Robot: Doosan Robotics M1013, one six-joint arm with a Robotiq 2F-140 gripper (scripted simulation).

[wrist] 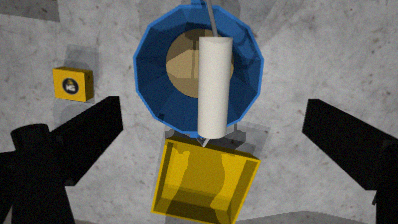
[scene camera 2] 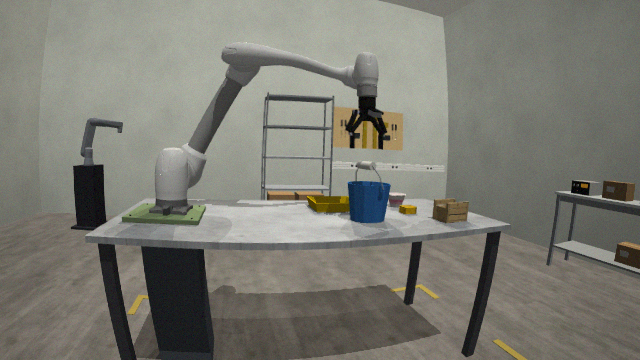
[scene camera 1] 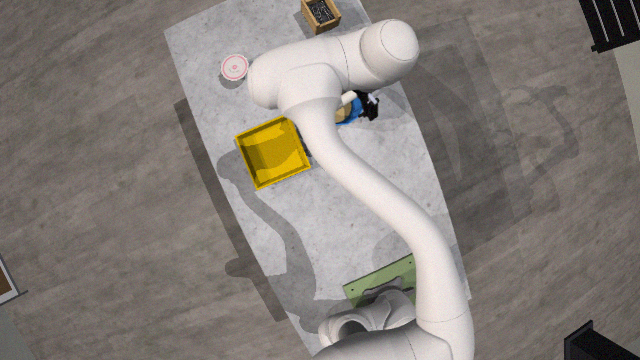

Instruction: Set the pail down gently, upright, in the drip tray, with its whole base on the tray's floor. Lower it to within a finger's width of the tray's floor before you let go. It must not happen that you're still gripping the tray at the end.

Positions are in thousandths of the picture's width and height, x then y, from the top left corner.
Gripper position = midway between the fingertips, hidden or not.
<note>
I see my gripper (scene camera 2: 573, 412), a blue pail (scene camera 2: 574, 568) and a yellow drip tray (scene camera 1: 426, 421).
My gripper also shows in the wrist view (wrist: 536, 511).
</note>
